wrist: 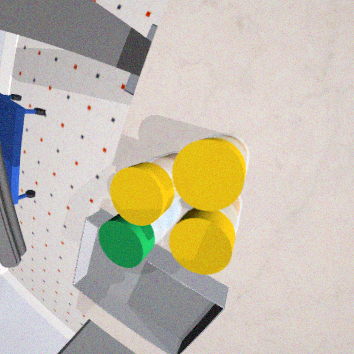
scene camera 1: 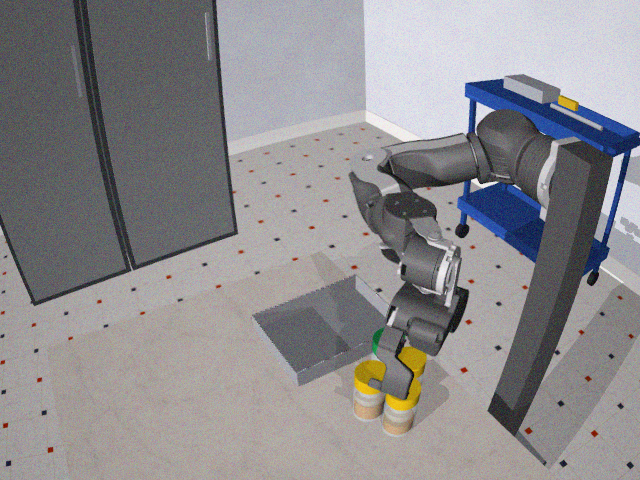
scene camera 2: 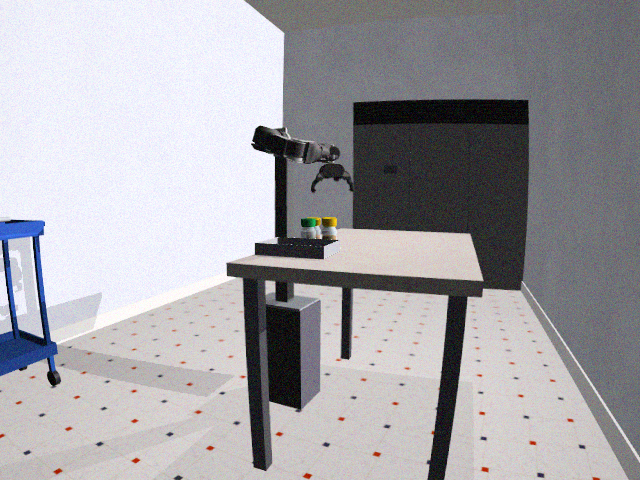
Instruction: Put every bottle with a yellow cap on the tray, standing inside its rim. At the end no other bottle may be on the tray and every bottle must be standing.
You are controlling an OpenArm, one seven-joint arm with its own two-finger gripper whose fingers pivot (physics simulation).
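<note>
Three yellow-capped bottles stand close together on the table. The front one (scene camera 1: 400, 401) (wrist: 210, 174) is farthest from the tray, the left one (scene camera 1: 367, 376) (scene camera 2: 329, 222) (wrist: 202, 244) stands beside it, and the back one (scene camera 1: 415, 361) (wrist: 142, 194) is next to the green-capped bottle (scene camera 1: 378, 342) (scene camera 2: 308, 222) (wrist: 126, 242). The green-capped bottle stands outside the tray, near its rim. The grey tray (scene camera 1: 320, 368) (scene camera 2: 289, 250) (wrist: 212, 288) holds no bottle. My gripper (scene camera 2: 332, 190) is open and empty, above the bottles; in scene camera 1 it hides parts of them.
The tabletop (scene camera 1: 180, 403) (scene camera 2: 403, 253) extends beyond the bottles and tray. The arm's post (scene camera 1: 555, 268) rises at the table edge near the bottles. A blue cart (scene camera 1: 467, 90) and dark cabinets (scene camera 1: 165, 129) (scene camera 2: 439, 175) stand away from the table.
</note>
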